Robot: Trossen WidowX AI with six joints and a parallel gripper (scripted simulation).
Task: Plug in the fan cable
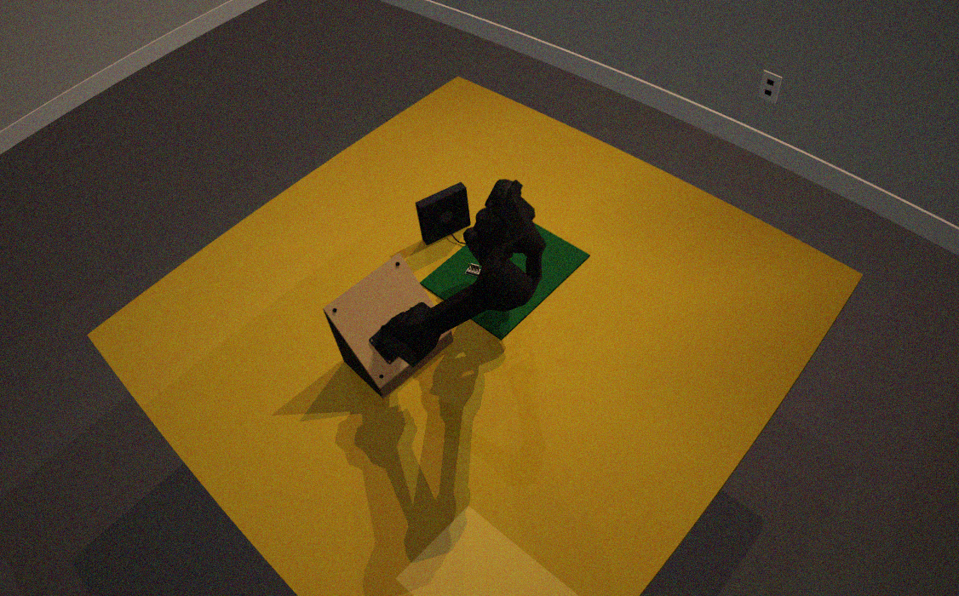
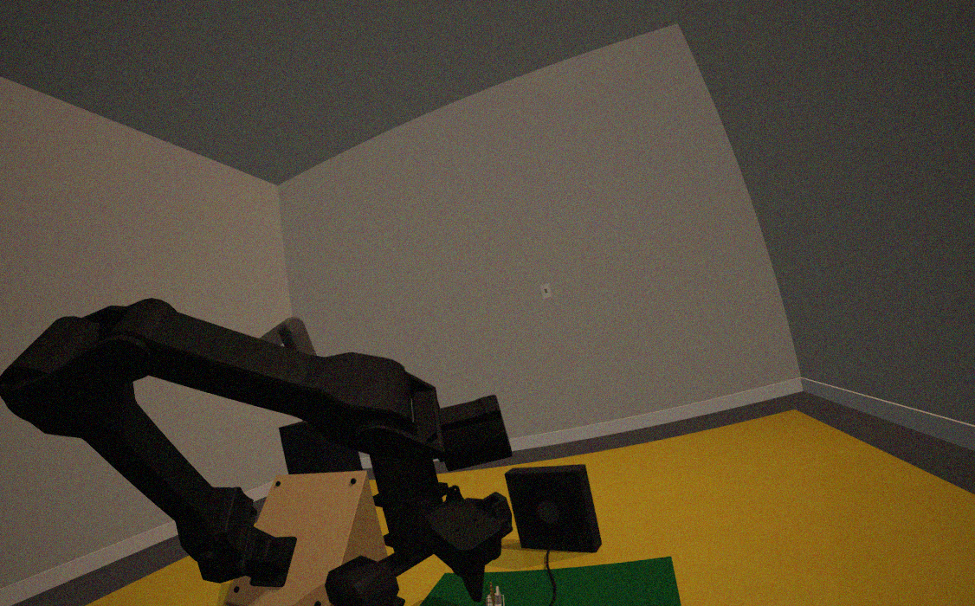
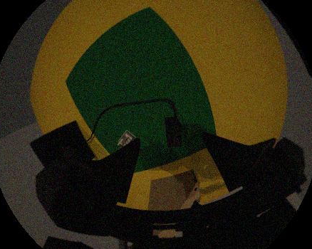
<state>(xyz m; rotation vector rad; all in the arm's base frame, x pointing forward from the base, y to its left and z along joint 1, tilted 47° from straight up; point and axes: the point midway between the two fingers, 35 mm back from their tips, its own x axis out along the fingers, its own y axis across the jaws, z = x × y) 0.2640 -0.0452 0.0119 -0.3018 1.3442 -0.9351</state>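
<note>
The dark plug is 2 cm below my gripper tip. Round my gripper tip: black fan: 7 cm ahead, 21 cm to the left, 2 cm above; green board: 7 cm ahead, 4 cm to the left, 5 cm below.
</note>
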